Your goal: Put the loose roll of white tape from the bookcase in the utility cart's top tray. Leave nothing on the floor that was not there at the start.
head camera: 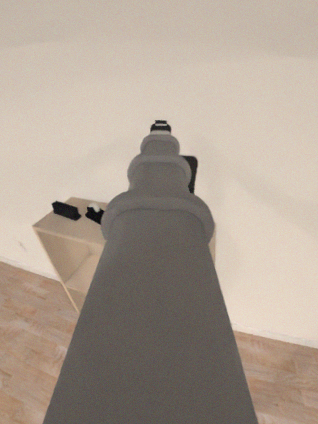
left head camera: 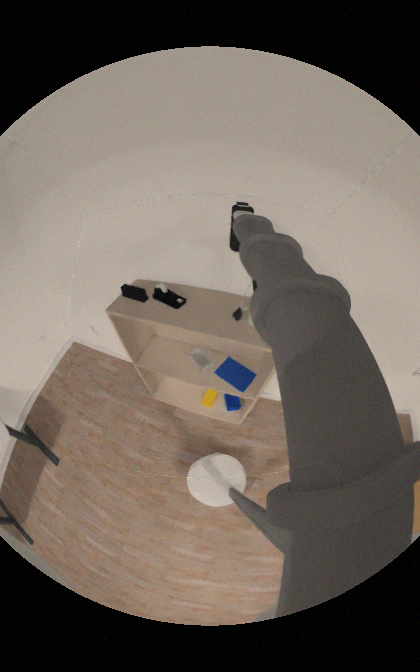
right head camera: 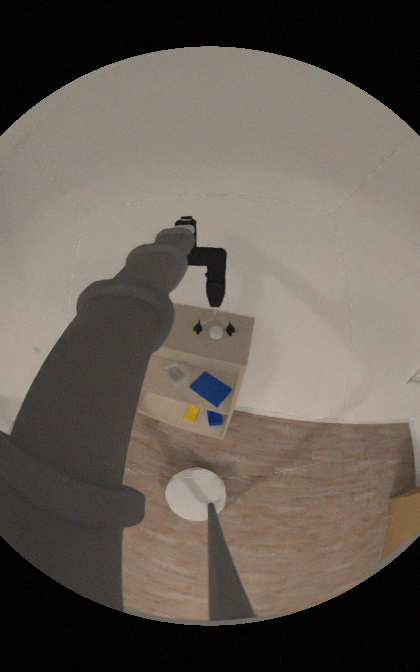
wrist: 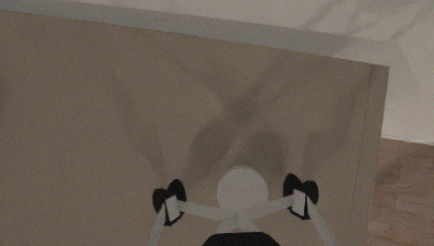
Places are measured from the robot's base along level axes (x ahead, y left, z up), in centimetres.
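Where they show: gripper, fingertip midpoint: (wrist: 233,191).
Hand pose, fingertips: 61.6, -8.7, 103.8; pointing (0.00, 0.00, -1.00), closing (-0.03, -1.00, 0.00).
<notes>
Each offset is from my fingertips to the top centre of the thing, as dx, dy, dz.
The loose roll of white tape {+0.1, -0.8, +1.8} (right head camera: 216,332) (wrist: 242,189) lies on the top board of the bookcase (head camera: 67,227) (left head camera: 200,320) (right head camera: 185,342) (wrist: 75,125), near its right end. My gripper (right head camera: 214,329) (wrist: 233,191) points down over the top board and is open. In the wrist view its two black fingertips stand on either side of the roll, with a gap on both sides; the roll is not gripped. The arm hides the roll in the head camera view. The utility cart does not show clearly in any view.
A black tape dispenser {+12.9, +35.5, +6.4} (head camera: 94,214) (left head camera: 169,297) with a white roll and a black block {+15.0, +53.0, +4.8} (head camera: 66,210) (left head camera: 134,293) stand on the bookcase's left end. Blue, yellow and grey items lie on its shelves. A round white stool (left head camera: 210,485) (right head camera: 190,500) stands in front. The wall is close behind.
</notes>
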